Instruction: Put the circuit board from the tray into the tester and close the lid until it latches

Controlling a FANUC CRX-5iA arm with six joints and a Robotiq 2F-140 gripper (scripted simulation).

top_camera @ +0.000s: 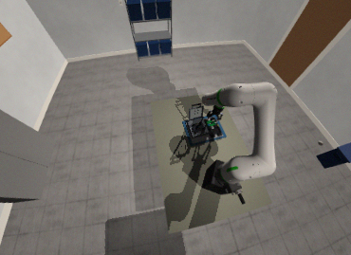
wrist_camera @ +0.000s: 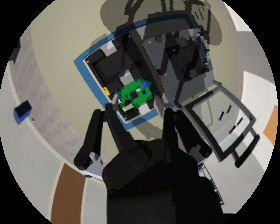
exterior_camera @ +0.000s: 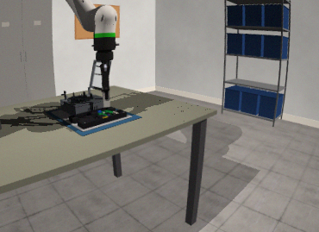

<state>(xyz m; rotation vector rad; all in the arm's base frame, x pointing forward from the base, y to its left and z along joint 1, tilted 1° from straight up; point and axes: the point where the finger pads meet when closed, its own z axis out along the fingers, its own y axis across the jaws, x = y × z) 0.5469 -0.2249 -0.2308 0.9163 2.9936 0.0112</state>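
Right now my hand is 7 cm above the green circuit board. The rest, counted from my hand: tester lid 17 cm to the left, 10 cm above, 9 cm ahead; then tester plate 18 cm to the left, 3 cm behind, 2 cm below.
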